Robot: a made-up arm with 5 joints.
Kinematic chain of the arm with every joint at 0, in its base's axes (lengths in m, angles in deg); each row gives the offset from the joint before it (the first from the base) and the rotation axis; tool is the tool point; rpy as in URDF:
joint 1: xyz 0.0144 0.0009 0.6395 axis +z
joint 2: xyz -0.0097 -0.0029 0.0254 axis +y
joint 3: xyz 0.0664 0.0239 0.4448 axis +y
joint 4: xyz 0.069 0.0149 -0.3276 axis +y
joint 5: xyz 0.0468 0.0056 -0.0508 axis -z
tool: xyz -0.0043 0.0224 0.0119 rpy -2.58 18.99 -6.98
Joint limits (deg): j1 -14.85..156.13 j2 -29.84..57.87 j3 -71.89..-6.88 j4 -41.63..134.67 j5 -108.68..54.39
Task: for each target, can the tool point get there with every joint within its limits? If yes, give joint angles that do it. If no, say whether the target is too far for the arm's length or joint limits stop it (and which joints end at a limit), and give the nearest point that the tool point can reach.
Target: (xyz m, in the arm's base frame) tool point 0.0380 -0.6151 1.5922
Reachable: no: too far | nearest point -0.1064 -0.0091 1.2864 | short by 0.694 m
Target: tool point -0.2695 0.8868 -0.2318
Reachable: no: too far | nearest point -0.1637 0.5567 0.4779 | short by 0.790 m
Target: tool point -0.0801 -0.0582 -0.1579
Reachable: no: joint limits stop it (at a limit: joint 1, joint 2, joint 5) | nearest point -0.2571 0.0576 0.4584 | short by 0.652 m
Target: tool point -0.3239 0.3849 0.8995
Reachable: yes | joints 124.32 12.75 -65.91 58.03 30.94
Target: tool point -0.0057 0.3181 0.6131
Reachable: yes | joints 85.83 38.08 -32.05 78.00 -75.08
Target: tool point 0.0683 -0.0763 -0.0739
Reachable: no: joint limits stop it (at a limit: joint 1, joint 2, joint 5) | nearest point 0.2846 -0.0107 0.4609 | short by 0.581 m
